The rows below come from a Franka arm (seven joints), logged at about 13 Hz.
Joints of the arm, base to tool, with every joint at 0 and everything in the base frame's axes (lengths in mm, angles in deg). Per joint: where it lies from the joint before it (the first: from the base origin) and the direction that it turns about. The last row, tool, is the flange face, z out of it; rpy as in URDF.
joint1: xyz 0 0 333 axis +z
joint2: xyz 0 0 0 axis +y
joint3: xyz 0 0 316 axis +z
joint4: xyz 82.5 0 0 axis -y
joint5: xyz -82.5 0 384 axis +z
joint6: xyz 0 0 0 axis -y
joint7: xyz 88 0 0 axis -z
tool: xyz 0 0 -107 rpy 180 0 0
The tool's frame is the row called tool.
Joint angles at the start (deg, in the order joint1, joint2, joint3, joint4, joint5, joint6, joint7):
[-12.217, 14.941, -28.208, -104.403, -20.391, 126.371, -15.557]
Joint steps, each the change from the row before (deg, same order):
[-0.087, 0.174, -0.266, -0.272, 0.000, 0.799, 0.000]
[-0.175, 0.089, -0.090, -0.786, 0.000, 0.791, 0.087]
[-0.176, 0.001, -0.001, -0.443, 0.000, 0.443, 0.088]
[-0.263, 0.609, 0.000, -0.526, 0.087, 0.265, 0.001]
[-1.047, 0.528, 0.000, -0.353, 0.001, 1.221, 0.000]
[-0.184, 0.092, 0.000, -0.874, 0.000, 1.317, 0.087]
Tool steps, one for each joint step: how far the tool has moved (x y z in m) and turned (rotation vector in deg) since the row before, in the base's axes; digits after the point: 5 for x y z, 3 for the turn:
[-0.00157, -0.00266, -0.00238, -0.214, -0.239, -0.041]
[-0.00291, -0.00124, -0.00607, 0.135, 0.028, -0.105]
[-0.00196, -0.00092, -0.00300, 0.076, -0.050, -0.126]
[-0.00241, -0.00159, -0.00992, 0.409, 0.728, -0.263]
[-0.00599, -0.00857, -0.00619, -0.197, -0.185, -0.582]
[-0.00202, -0.00033, -0.00603, -0.012, -0.334, 0.171]

